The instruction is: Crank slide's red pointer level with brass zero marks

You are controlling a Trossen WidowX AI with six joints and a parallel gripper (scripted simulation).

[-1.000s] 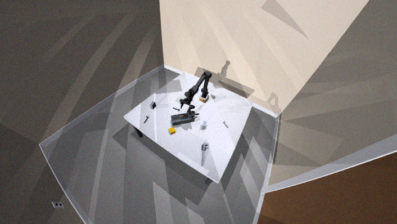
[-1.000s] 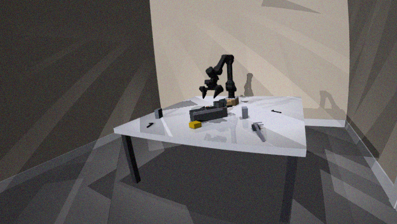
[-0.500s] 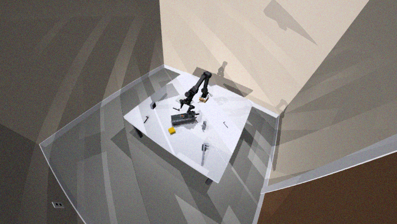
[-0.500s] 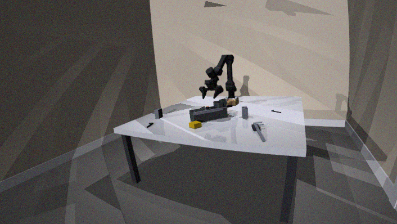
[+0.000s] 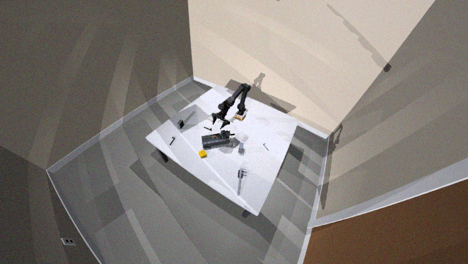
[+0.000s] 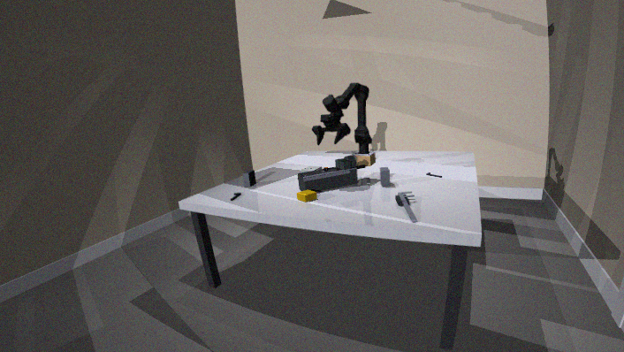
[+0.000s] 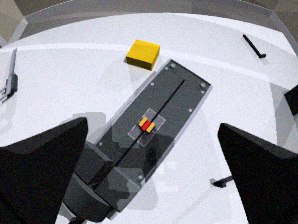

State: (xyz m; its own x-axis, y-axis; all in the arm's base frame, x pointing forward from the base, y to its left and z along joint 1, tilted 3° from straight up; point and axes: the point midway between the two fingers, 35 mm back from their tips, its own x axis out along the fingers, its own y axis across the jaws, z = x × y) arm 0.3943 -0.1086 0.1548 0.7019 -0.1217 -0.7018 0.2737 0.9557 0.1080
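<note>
Now: gripper tip 9 cm past the dark crank handle, 14 cm to the right of it and 13 cm above it. From my gripper tip the other things lie so: yellow block 21 cm ahead, 4 cm to the right, 18 cm below; red pointer 3 cm ahead, 11 cm below.
</note>
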